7 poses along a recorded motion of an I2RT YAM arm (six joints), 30 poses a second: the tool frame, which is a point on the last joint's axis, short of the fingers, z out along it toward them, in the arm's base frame.
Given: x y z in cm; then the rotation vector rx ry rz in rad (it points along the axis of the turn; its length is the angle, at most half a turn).
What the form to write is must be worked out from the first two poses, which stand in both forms.
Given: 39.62 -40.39 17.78 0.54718 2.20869 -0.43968
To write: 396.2 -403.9 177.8 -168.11 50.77 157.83
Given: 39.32 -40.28 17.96 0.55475 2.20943 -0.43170
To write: 393.2 -402.8 179.6 -168.84 50.67 157.11
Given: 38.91 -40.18 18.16 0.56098 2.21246 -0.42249
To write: 389.1 -401.8 181.6 -169.59 50.45 156.46
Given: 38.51 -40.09 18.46 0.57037 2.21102 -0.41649
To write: 385.1 -400.9 184.6 -170.26 50.44 155.67
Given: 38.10 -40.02 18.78 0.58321 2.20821 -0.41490
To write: 381.0 -400.2 187.8 -170.76 50.47 154.77
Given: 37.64 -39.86 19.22 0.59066 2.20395 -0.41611
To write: 376.4 -398.6 192.2 -170.94 50.62 154.29
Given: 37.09 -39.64 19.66 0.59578 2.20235 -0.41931
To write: 370.9 -396.4 196.6 -170.89 50.66 154.04
